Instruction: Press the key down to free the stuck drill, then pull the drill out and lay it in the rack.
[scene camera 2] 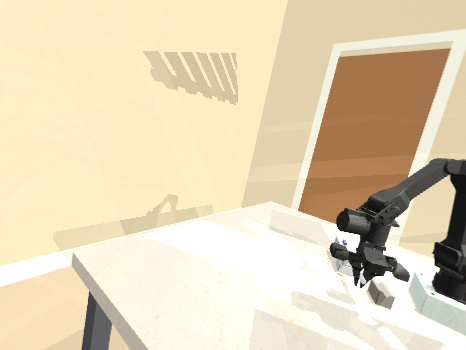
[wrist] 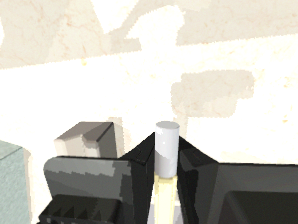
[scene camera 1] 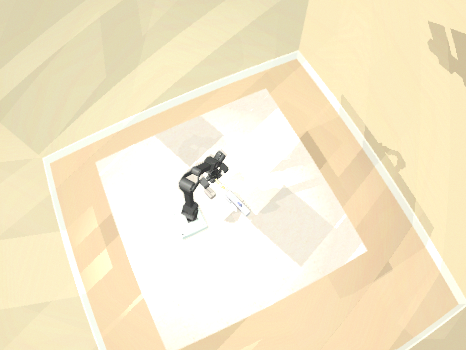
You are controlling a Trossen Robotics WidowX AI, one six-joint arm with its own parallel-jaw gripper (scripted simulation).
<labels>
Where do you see a grey rack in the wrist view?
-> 85,139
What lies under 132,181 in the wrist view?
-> My gripper.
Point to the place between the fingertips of my gripper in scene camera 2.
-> At 357,286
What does my gripper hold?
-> A drill.
</labels>
